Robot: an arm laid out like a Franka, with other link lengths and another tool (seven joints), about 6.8 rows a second.
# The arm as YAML. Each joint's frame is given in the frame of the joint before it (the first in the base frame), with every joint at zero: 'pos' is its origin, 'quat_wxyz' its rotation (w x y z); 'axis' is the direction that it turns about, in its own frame. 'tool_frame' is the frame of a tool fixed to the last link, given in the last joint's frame.
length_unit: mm
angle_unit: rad
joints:
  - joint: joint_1
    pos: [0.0, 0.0, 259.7]
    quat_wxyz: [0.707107, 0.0, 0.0, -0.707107]
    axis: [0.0, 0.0, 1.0]
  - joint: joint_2
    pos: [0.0, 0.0, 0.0]
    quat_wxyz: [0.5, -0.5, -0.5, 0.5]
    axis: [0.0, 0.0, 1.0]
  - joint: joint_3
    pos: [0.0, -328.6, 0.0]
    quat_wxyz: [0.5, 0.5, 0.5, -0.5]
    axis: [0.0, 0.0, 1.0]
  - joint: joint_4
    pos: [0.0, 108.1, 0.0]
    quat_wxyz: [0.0, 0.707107, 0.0, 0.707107]
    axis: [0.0, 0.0, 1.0]
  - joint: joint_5
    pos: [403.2, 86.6, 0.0]
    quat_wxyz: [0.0, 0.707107, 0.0, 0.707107]
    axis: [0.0, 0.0, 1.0]
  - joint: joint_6
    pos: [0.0, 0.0, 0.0]
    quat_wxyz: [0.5, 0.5, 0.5, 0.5]
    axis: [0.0, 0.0, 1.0]
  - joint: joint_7
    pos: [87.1, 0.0, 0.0]
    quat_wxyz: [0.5, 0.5, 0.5, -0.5]
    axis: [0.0, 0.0, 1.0]
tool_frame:
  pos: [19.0, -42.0, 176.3]
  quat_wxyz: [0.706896, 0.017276, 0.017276, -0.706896]
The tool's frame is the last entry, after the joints.
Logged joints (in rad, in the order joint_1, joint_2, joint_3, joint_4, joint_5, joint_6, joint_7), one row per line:
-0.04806 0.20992 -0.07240 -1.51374 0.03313 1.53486 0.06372
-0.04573 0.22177 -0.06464 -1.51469 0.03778 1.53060 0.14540
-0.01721 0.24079 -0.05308 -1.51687 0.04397 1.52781 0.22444
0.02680 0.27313 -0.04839 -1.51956 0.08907 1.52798 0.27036
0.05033 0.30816 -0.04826 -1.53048 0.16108 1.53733 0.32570
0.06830 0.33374 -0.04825 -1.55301 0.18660 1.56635 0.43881
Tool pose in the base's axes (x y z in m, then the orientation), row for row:
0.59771 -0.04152 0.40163 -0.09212 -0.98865 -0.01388 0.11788
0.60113 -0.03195 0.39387 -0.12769 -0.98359 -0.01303 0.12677
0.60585 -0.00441 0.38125 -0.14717 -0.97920 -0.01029 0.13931
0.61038 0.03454 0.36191 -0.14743 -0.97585 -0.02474 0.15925
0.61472 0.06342 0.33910 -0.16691 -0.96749 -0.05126 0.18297
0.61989 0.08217 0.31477 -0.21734 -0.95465 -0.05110 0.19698
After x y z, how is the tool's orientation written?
As a quaternion, x y z w.
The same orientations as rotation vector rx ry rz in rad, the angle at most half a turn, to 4 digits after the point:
-0.2695 -2.8925 -0.0406
-0.3717 -2.8631 -0.0379
-0.4254 -2.8301 -0.0297
-0.4214 -2.7892 -0.0707
-0.4709 -2.7295 -0.1446
-0.6085 -2.6729 -0.1431

